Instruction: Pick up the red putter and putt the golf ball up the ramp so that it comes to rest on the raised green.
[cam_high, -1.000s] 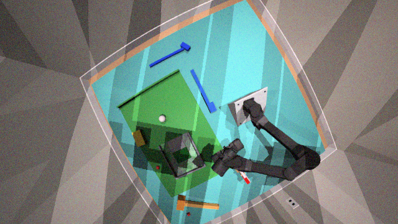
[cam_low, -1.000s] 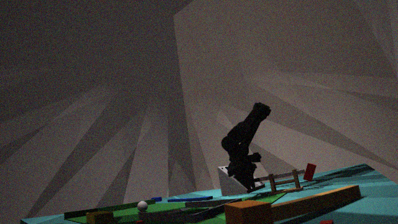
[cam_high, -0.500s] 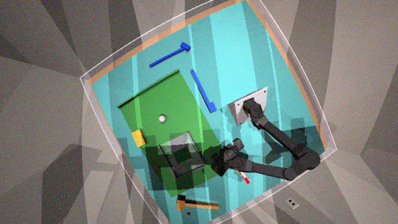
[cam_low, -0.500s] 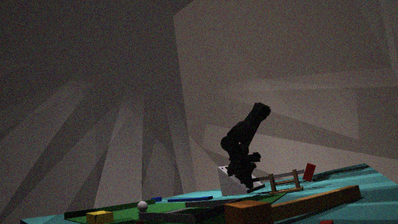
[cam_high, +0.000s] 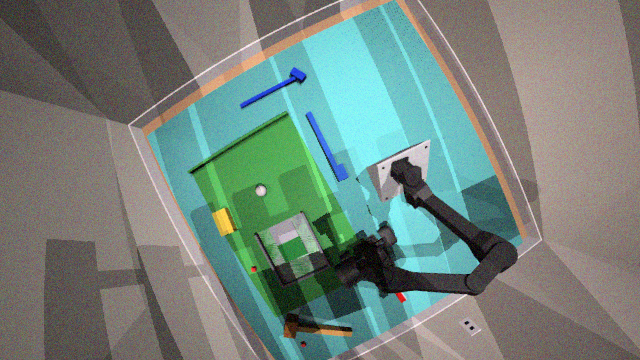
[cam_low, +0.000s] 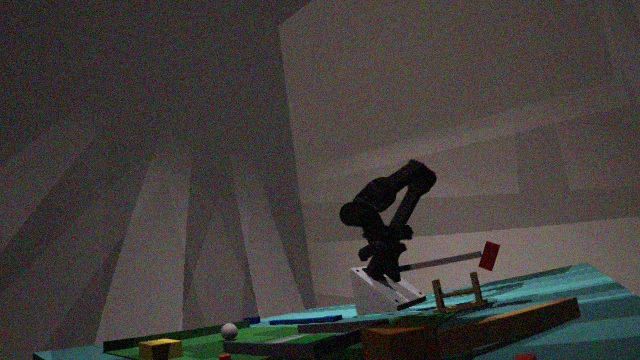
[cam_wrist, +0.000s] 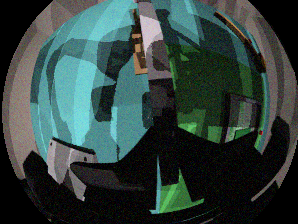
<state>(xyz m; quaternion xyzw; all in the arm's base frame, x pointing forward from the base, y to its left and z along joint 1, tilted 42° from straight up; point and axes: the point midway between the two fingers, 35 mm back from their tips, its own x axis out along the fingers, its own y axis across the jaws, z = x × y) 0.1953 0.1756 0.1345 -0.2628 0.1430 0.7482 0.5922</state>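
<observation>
Right now the red putter is 3 cm behind my gripper tip, 11 cm to the left of it and 2 cm above it. Round my gripper tip: golf ball (31 cm ahead, 31 cm to the right, 6 cm below); green mat (28 cm ahead, 18 cm to the right, 9 cm below); wooden frame (4 cm behind, 13 cm to the left, 5 cm below).
</observation>
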